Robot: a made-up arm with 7 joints. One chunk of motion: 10 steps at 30 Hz.
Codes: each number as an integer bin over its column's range. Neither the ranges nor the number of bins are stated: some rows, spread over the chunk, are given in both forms.
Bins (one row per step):
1: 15 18 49 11 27 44 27
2: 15 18 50 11 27 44 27
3: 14 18 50 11 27 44 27
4: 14 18 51 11 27 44 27
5: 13 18 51 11 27 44 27
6: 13 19 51 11 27 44 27
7: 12 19 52 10 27 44 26
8: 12 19 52 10 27 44 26
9: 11 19 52 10 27 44 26
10: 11 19 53 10 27 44 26
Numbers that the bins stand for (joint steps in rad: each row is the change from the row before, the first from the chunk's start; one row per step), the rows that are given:
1: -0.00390 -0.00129 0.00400 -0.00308 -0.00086 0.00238 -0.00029
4: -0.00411 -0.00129 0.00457 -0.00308 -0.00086 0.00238 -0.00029
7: -0.00452 -0.00119 0.00486 -0.00325 -0.00086 0.00238 -0.00035
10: -0.00473 -0.00119 0.00514 -0.00325 -0.00086 0.00238 -0.00035
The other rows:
2: -0.00390 -0.00129 0.00429 -0.00308 -0.00086 0.00238 -0.00029
3: -0.00411 -0.00129 0.00429 -0.00308 -0.00086 0.00238 -0.00029
5: -0.00432 -0.00129 0.00457 -0.00308 -0.00086 0.00238 -0.00029
6: -0.00432 -0.00119 0.00457 -0.00308 -0.00086 0.00238 -0.00029
8: -0.00452 -0.00119 0.00486 -0.00325 -0.00086 0.00238 -0.00035
9: -0.00473 -0.00119 0.00486 -0.00325 -0.00086 0.00238 -0.00035

